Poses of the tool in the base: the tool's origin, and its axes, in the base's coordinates. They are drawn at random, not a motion.
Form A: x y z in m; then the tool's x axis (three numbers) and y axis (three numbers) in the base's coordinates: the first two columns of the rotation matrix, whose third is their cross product.
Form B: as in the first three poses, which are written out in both.
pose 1, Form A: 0.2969, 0.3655, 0.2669, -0.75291, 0.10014, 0.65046, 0.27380, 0.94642, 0.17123
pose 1, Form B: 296.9, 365.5, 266.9, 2.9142, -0.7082, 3.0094
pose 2, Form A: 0.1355, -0.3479, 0.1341, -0.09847, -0.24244, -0.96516, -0.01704, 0.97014, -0.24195
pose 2, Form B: 135.5, -347.9, 134.1, -1.9615, 1.3060, -1.9566
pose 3, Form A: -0.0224, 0.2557, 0.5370, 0.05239, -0.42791, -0.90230, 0.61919, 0.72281, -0.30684
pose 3, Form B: -22.4, 255.7, 537.0, -0.7920, 1.1251, -1.4490
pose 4, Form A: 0.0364, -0.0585, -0.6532, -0.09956, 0.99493, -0.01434, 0.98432, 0.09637, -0.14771
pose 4, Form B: 36.4, -58.5, -653.2, -2.9933, 0.0143, 1.6705
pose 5, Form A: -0.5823, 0.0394, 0.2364, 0.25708, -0.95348, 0.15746, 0.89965, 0.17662, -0.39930
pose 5, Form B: -582.3, 39.4, 236.4, -0.4163, -0.1581, -1.3074
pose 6, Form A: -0.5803, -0.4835, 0.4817, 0.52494, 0.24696, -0.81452, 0.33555, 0.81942, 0.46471
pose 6, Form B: -580.3, -483.5, 481.7, 0.9290, 0.9519, 0.4397
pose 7, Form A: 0.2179, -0.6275, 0.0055, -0.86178, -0.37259, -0.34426, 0.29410, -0.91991, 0.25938
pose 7, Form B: 217.9, -627.5, 5.5, 0.2799, 0.3514, -2.7335
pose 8, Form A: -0.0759, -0.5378, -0.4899, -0.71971, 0.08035, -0.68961, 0.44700, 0.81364, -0.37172
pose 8, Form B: -75.9, -537.8, -489.9, -2.6026, 0.7610, 3.0304
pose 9, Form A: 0.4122, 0.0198, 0.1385, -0.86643, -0.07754, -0.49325, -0.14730, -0.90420, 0.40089
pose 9, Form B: 412.2, 19.8, 138.5, 0.4790, 0.5158, -3.0523
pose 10, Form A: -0.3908, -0.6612, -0.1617, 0.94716, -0.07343, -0.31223, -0.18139, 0.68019, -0.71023
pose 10, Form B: -390.8, -661.2, -161.7, -0.8445, 0.3175, -0.0774
